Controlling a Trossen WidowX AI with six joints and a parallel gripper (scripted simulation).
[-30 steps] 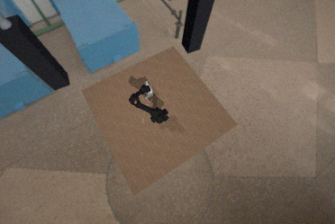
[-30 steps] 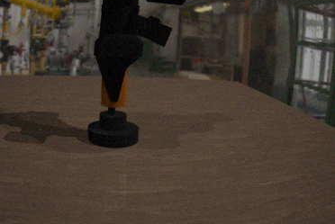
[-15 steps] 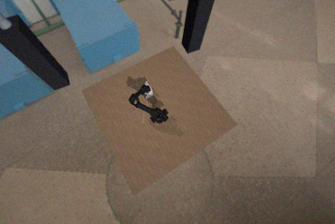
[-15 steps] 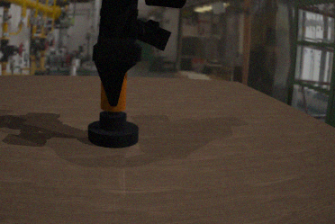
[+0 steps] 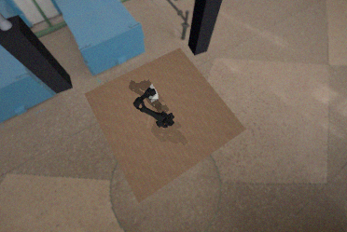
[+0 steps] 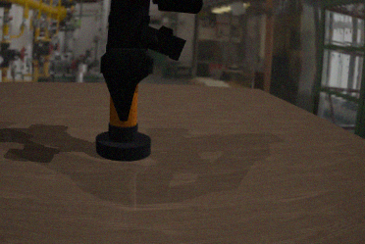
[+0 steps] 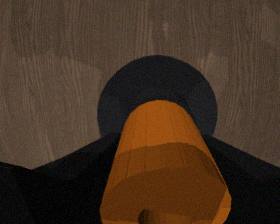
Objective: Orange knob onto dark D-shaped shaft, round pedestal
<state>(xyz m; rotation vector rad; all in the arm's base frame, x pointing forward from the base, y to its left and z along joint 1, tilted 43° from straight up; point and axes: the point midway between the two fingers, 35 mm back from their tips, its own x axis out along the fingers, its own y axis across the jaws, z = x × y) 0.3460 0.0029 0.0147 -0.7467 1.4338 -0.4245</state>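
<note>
Now: the orange knob 2 cm above my gripper tip. The rest, counted from my gripper tip: pedestal (2 cm below).
</note>
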